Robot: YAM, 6 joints.
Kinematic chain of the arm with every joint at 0, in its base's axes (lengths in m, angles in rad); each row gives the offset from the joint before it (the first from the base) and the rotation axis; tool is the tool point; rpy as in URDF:
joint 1: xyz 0 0 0.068 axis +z
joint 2: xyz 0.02 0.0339 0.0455 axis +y
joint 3: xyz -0.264 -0.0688 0 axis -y
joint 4: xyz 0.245 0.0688 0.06 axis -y
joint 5: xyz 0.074 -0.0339 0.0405 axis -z
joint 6: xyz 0.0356 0 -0.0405 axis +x
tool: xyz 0 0 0 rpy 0 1.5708 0
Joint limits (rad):
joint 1: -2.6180..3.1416
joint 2: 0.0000..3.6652
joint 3: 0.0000..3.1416
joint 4: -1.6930..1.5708
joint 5: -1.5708..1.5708
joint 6: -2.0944..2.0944
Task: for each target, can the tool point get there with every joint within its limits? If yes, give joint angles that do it. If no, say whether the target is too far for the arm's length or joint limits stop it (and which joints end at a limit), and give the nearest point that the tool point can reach.
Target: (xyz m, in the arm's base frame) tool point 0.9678 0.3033 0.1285
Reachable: no: too far | nearest point 0.6162 0.1931 0.1229 | short by 0.368 m
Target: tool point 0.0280 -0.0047 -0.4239
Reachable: no: joint limits stop it (at a limit: joint 2) | nearest point 0.0749 -0.0126 -0.3365 | short by 0.100 m
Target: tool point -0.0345 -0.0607 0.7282
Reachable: yes | joints 1.2202 1.3371 2.6985 0.3964 -0.3312 -0.6547
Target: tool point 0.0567 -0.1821 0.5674
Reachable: yes | joints -1.1217 1.1718 1.4888 0.6168 0.9026 0.2807
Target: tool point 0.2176 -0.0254 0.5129
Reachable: yes | joints -0.0324 1.2318 1.2062 1.2079 0.5403 0.2178
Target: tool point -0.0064 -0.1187 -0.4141
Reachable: no: joint limits stop it (at a limit: joint 2) | nearest point -0.0073 -0.1357 -0.3623 | short by 0.054 m
